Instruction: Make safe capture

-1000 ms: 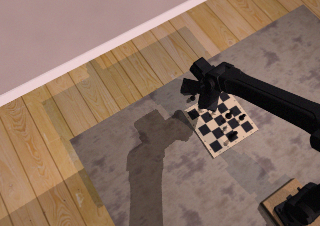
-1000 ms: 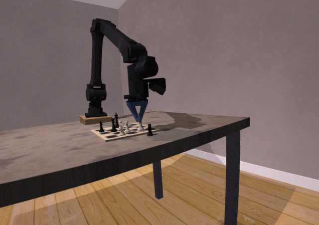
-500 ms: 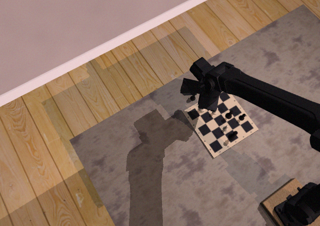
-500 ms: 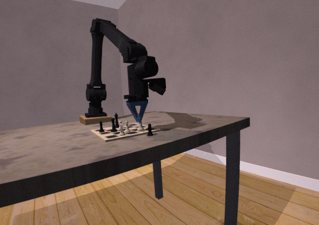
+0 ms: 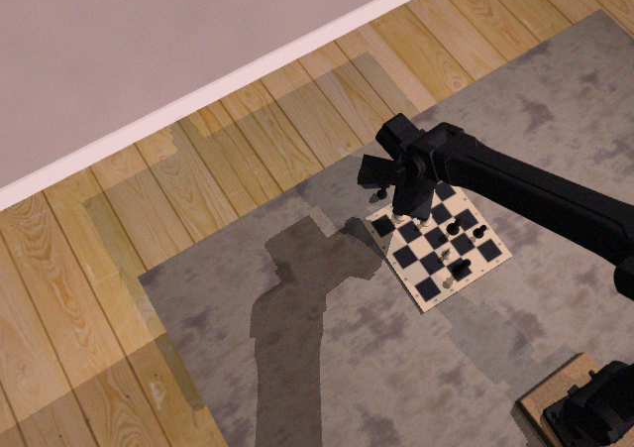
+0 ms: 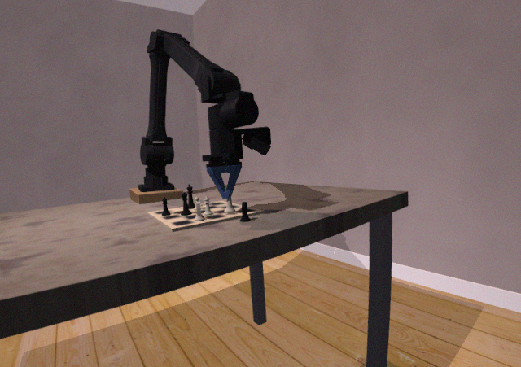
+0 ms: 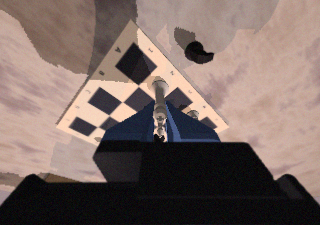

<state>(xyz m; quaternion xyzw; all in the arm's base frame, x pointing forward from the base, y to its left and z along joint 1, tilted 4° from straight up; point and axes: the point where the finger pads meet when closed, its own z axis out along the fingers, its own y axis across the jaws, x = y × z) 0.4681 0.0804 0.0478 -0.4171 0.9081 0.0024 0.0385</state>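
My gripper is now 1 cm above the tall white piece. The rest, counted from my hand: black piece (8 cm to the right, 7 cm behind, 2 cm below); chessboard (7 cm behind, 5 cm below, 4 cm to the right).
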